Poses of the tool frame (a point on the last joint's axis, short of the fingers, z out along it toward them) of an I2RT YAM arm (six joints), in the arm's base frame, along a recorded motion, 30 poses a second.
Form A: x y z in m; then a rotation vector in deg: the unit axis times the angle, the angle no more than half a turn.
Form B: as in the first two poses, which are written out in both.
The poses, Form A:
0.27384, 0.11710, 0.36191, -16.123, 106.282, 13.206
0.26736, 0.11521, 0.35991, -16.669, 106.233, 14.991
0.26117, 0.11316, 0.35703, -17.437, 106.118, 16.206
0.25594, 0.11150, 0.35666, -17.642, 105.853, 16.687
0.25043, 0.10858, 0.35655, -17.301, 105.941, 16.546
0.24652, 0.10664, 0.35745, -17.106, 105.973, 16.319
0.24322, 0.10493, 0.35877, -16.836, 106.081, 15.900
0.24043, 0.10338, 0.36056, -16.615, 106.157, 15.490
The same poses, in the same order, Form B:
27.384, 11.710, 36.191, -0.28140, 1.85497, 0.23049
26.736, 11.521, 35.991, -0.29093, 1.85412, 0.26164
26.117, 11.316, 35.703, -0.30433, 1.85211, 0.28285
25.594, 11.150, 35.666, -0.30791, 1.84748, 0.29124
25.043, 10.858, 35.655, -0.30196, 1.84902, 0.28878
24.652, 10.664, 35.745, -0.29856, 1.84958, 0.28482
24.322, 10.493, 35.877, -0.29384, 1.85146, 0.27751
24.043, 10.338, 36.056, -0.28999, 1.85279, 0.27035

